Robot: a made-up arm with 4 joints.
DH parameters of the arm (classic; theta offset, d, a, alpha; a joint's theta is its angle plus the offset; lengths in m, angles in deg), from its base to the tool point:
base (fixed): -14.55 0 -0.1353 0
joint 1: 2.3 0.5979 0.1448 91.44
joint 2: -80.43 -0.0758 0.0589 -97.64
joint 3: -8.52 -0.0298 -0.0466 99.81
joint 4: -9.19 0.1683 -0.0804 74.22
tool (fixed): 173.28 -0.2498 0 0
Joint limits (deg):
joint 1: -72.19..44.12
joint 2: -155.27..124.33
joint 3: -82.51..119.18
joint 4: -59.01..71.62
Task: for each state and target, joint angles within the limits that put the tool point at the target. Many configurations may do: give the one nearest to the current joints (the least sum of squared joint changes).
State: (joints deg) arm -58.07 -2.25 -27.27 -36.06
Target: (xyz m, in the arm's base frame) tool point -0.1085 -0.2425 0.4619
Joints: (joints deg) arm -54.13 -19.70 -24.87 -58.76
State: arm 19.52 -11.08 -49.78 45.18
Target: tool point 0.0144 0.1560 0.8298
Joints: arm -5.33 17.52 -31.75 51.01
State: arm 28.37 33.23 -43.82 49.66
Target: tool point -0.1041 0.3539 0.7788
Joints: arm 44.12 -5.68 -53.81 49.39
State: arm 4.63 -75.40 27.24 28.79
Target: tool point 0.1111 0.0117 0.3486
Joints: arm 8.37 -41.95 70.12 -7.42
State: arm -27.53 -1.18 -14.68 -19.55
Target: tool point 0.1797 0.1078 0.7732
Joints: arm 1.06 -0.12 -43.47 16.21
